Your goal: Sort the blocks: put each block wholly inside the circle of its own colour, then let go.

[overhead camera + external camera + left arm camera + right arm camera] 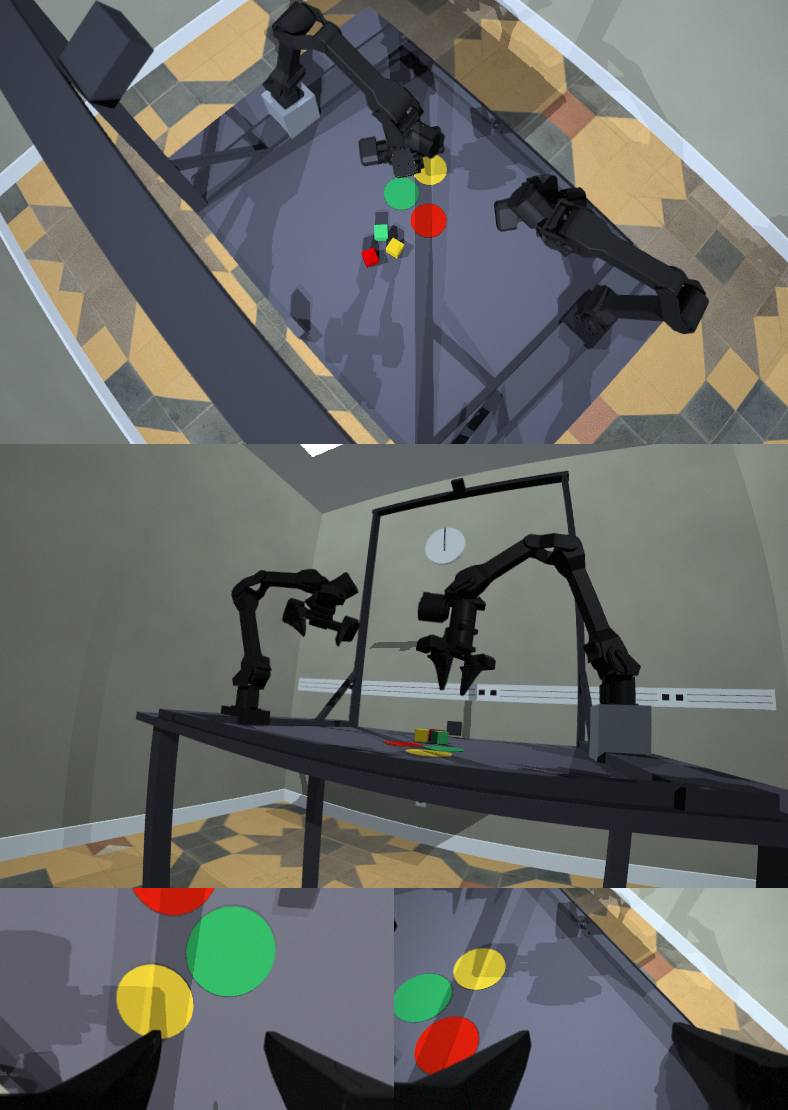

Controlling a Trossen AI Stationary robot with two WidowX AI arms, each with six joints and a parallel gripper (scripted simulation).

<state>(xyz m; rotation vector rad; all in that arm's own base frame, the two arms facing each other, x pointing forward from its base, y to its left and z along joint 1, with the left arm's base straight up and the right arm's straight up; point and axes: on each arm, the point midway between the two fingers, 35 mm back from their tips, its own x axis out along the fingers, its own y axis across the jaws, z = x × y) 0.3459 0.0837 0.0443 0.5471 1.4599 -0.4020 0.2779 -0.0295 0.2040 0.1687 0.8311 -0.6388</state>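
My left gripper is now 160 mm past the yellow block, 90 mm to the left of it and 140 mm above it. The rest, counted from my left hand: yellow circle: 70 mm ahead, 30 mm to the right, 160 mm below; green circle: 30 mm behind, 20 mm to the right, 160 mm below; red circle: 50 mm behind, 110 mm to the right, 160 mm below.
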